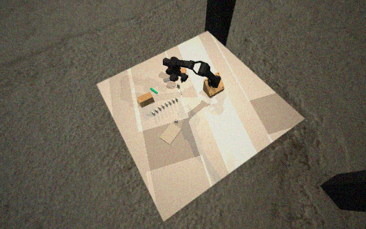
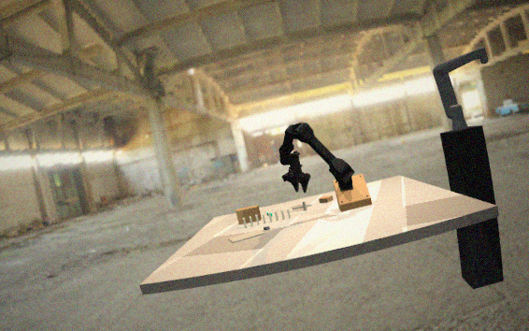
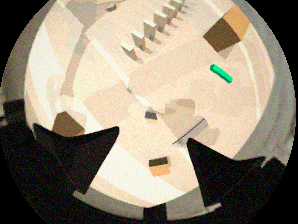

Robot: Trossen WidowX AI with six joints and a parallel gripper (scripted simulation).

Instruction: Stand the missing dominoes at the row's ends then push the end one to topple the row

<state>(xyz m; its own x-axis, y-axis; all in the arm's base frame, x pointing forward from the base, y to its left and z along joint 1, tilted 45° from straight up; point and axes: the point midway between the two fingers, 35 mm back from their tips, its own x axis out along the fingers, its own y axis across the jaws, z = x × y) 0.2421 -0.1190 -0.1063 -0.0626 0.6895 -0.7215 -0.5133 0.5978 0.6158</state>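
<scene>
Now: gripper tip 2 cm short of the grey bar, 13 cm to the left of it and 10 cm above it. The rest, counted from my gripper tip: brown box (31 cm ahead, 6 cm below); green stick (21 cm ahead, 7 cm to the right, 10 cm below); small dark piece (17 cm ahead, 29 cm to the left, 10 cm below).
</scene>
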